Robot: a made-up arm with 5 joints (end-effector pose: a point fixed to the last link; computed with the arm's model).
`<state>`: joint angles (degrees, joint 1 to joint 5).
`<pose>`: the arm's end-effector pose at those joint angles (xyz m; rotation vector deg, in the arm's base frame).
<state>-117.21 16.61 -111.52 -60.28 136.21</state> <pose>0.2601 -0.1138 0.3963 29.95 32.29 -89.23</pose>
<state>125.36 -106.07 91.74 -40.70 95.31</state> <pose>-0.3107 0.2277 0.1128 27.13 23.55 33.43</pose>
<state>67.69 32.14 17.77 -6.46 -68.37</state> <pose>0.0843 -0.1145 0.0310 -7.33 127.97 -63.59</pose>
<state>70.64 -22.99 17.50 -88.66 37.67</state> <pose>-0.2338 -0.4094 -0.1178 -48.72 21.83 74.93</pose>
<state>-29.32 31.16 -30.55 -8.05 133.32</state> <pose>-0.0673 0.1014 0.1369 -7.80 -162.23 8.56</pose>
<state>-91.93 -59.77 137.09 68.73 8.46</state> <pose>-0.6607 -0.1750 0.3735 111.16 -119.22 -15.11</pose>
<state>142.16 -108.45 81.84 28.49 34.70</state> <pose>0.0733 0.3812 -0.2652 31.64 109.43 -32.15</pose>
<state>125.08 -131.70 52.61 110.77 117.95</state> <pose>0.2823 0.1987 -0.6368 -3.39 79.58 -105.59</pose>
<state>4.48 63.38 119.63 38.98 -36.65</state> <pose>-0.3551 -0.2074 0.6771 42.95 -54.55 -154.32</pose>
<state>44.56 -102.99 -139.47 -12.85 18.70</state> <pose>0.3145 -0.0754 -0.0518 -69.17 29.14 -96.85</pose>
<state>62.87 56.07 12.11 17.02 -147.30</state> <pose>0.1934 -0.0567 0.1595 -76.98 -135.01 54.54</pose>
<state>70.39 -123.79 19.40 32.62 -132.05</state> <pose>0.2603 0.2759 0.3839 36.05 -79.92 -110.69</pose>
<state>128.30 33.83 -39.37 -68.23 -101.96</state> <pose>-0.3104 -0.3213 0.3575 80.51 -114.11 -25.01</pose>
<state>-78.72 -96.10 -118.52 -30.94 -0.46</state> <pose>0.1477 -0.1071 0.3905 76.73 2.42 -110.98</pose>
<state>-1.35 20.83 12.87 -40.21 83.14</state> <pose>0.0077 -0.0919 0.0008 -53.81 -66.87 1.21</pose>
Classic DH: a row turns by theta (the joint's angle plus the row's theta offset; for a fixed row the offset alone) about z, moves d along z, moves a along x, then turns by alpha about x. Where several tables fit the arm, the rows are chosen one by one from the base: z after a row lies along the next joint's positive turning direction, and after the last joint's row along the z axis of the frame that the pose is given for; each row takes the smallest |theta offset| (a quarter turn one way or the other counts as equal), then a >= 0, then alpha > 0; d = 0 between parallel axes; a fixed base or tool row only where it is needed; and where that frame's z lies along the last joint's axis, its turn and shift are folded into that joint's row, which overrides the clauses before.
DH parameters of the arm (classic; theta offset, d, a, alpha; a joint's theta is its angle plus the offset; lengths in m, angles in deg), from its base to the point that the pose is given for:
base (fixed): 0 0.193 0 -90
joint 1: 0 0.078 0.007 -90
joint 2: 89.52 0 0.24 0
joint 3: 0.48 -0.189 0.258 90
joint 4: 90 0.104 0.11 90
joint 5: 90 -0.512 0.035 -90
tool (fixed): 0 0.073 0 0

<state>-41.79 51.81 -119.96 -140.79 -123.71</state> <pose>0.4345 -0.2230 0.5874 -38.55 -29.27 -101.51</pose>
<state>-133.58 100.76 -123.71 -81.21 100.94</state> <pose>0.3091 -0.1161 0.3478 92.49 85.07 4.84</pose>
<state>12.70 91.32 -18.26 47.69 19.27</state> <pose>0.0265 0.0051 0.7485 20.56 -35.76 -77.62</pose>
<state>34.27 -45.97 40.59 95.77 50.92</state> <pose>0.6231 -0.3525 0.6180 73.25 -8.08 -61.82</pose>
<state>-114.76 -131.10 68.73 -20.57 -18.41</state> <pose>0.0019 0.4735 0.2829 -73.44 -95.77 8.66</pose>
